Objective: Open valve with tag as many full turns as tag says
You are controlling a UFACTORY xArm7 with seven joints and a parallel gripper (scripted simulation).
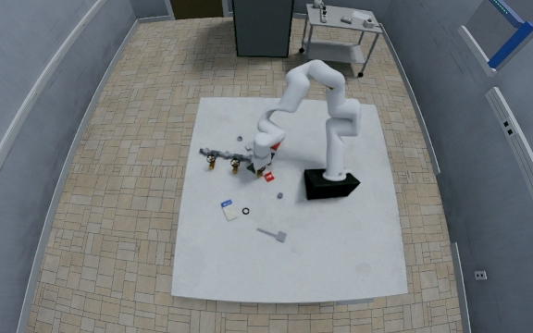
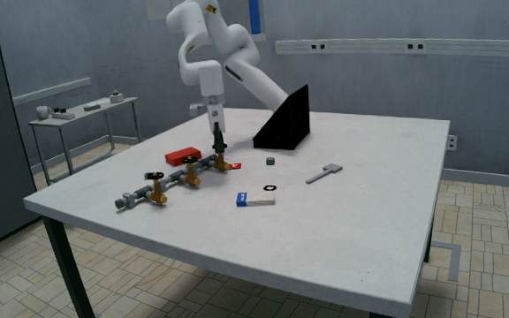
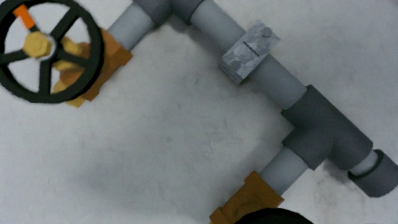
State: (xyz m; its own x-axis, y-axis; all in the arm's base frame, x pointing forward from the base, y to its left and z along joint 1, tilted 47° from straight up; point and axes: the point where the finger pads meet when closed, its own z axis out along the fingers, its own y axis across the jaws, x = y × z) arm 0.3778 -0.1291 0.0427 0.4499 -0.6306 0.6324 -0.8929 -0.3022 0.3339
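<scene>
Right now the red tag is 9 cm below my hand, 4 cm behind it and 3 cm to the left of it. Also, from my hand: white box: 20 cm to the left, 19 cm ahead, 9 cm below; red block: 21 cm to the right, 8 cm below, 8 cm behind; grey flat tool: 36 cm to the left, 9 cm below, 3 cm behind.
</scene>
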